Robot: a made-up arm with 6 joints. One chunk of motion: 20 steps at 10 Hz.
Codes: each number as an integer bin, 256 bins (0 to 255) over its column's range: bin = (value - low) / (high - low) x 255, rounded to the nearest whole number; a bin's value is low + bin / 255 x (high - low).
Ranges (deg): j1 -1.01..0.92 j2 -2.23..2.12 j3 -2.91..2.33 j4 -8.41..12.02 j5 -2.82..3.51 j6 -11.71..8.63
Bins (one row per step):
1: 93 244 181 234 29 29
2: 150 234 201 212 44 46
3: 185 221 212 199 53 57
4: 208 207 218 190 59 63
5: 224 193 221 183 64 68
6: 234 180 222 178 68 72
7: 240 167 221 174 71 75
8: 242 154 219 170 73 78
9: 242 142 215 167 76 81
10: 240 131 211 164 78 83
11: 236 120 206 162 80 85
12: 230 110 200 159 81 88
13: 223 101 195 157 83 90
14: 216 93 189 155 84 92
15: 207 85 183 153 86 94
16: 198 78 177 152 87 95
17: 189 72 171 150 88 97
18: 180 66 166 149 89 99
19: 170 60 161 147 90 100
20: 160 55 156 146 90 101
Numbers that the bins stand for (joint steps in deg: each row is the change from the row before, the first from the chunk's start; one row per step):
1: -0.306 1.932 0.809 10.338 -2.100 -9.397
2: 0.125 1.762 1.220 8.575 -1.728 -8.041
3: 0.390 1.540 1.446 7.533 -1.504 -7.163
4: 0.564 1.301 1.570 6.812 -1.355 -6.685
5: 0.685 1.062 1.631 6.252 -1.231 -6.286
6: 0.761 0.841 1.652 5.851 -1.132 -5.967
7: 0.806 0.619 1.631 5.530 -1.058 -5.728
8: 0.822 0.397 1.590 5.210 -1.008 -5.488
9: 0.822 0.192 1.508 4.970 -0.933 -5.249
10: 0.806 0.005 1.426 4.729 -0.884 -5.090
11: 0.776 -0.183 1.323 4.569 -0.834 -4.930
12: 0.731 -0.354 1.200 4.329 -0.809 -4.691
13: 0.678 -0.507 1.097 4.168 -0.760 -4.531
14: 0.625 -0.644 0.974 4.008 -0.735 -4.372
15: 0.557 -0.780 0.850 3.848 -0.685 -4.212
16: 0.489 -0.899 0.727 3.768 -0.660 -4.132
17: 0.420 -1.002 0.604 3.608 -0.636 -3.973
18: 0.352 -1.104 0.501 3.528 -0.611 -3.813
19: 0.277 -1.206 0.398 3.367 -0.586 -3.734
20: 0.201 -1.292 0.296 3.287 -0.586 -3.654

